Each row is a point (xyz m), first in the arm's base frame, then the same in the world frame.
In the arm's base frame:
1: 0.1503 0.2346 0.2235
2: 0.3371 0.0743 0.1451
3: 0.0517 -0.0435 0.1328
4: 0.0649 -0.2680 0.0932
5: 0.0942 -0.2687 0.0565
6: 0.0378 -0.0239 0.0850
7: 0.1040 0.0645 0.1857
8: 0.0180 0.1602 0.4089
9: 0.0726 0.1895 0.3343
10: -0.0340 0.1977 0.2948
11: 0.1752 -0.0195 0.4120
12: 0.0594 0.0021 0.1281
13: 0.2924 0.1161 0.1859
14: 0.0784 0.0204 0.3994
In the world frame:
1: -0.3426 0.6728 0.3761
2: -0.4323 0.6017 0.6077
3: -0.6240 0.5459 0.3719
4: -0.8289 0.4874 0.4541
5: -0.8167 0.4544 0.4852
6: -0.6035 0.4989 0.3568
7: -0.5129 0.6143 0.3854
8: -0.4737 0.8341 0.2569
9: -0.4212 0.7693 0.3063
10: -0.4389 0.7188 0.2057
11: -0.6002 0.8385 0.4593
12: -0.5779 0.5464 0.3661
13: -0.4103 0.6409 0.5494
14: -0.5883 0.8186 0.3564

